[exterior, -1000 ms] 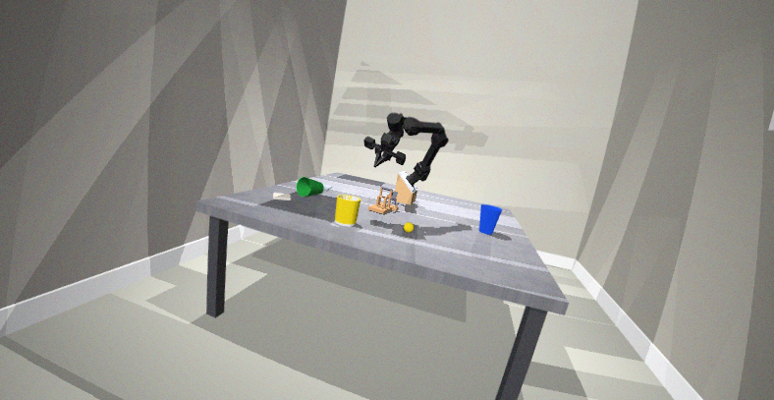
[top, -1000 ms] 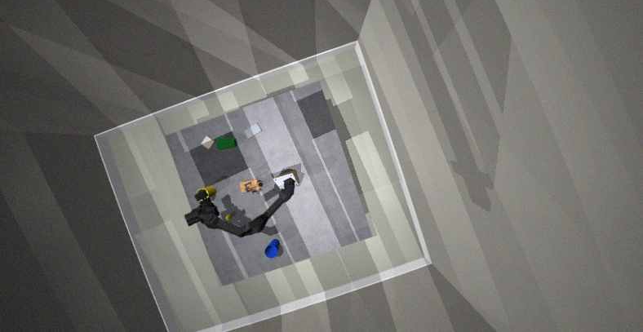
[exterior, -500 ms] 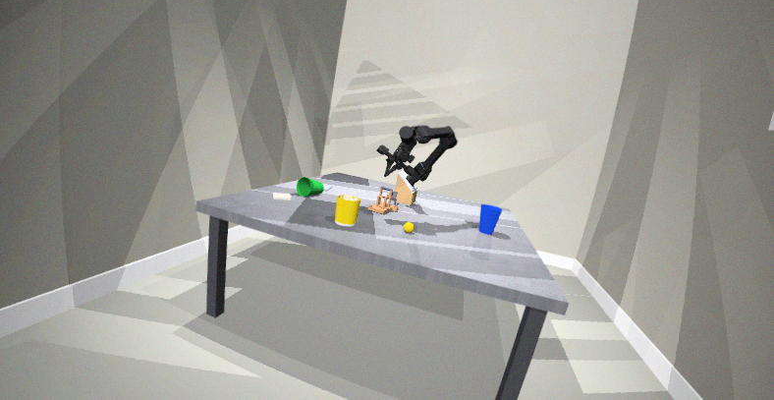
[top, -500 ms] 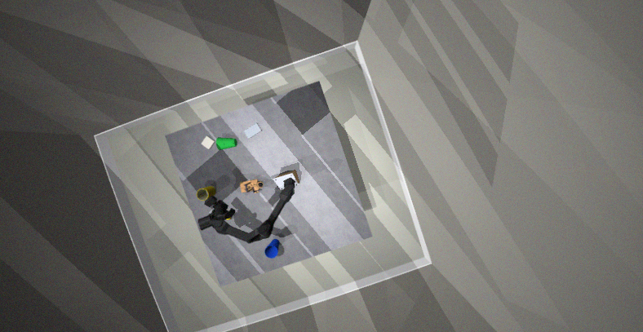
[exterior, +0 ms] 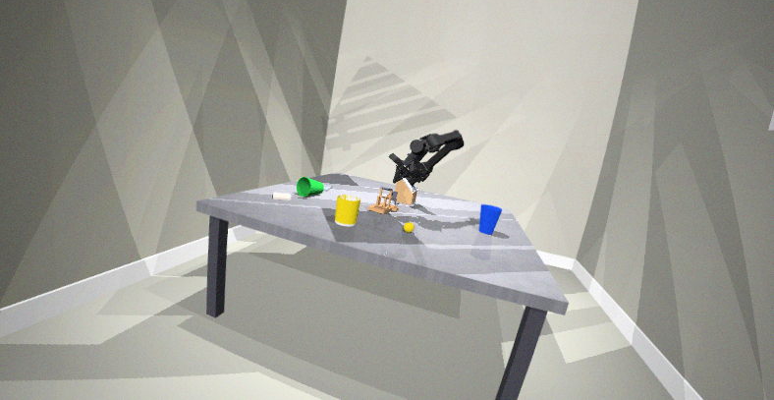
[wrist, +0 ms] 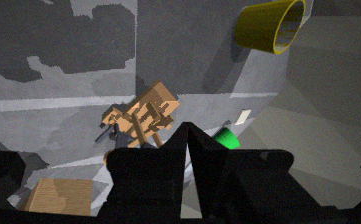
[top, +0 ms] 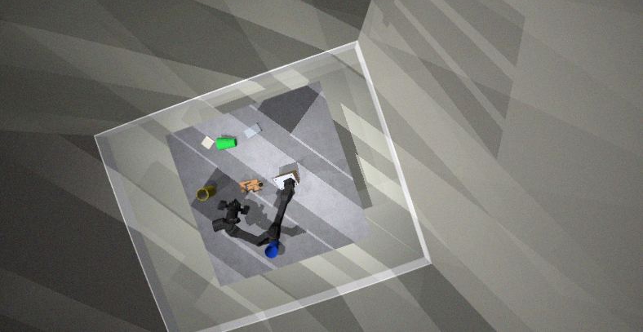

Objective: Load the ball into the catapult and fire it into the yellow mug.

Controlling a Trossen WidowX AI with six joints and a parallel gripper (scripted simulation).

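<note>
Now: the small black ball 17 cm behind my gripper tip, 9 cm below it and 1 cm to the right of it. From my gripper tip the other things lie so: yellow ball (19 cm ahead, 13 cm below, 11 cm to the left); then wooden catapult (10 cm below, 10 cm behind, 1 cm to the right); then yellow mug (23 cm ahead, 14 cm to the right, 12 cm below).
</note>
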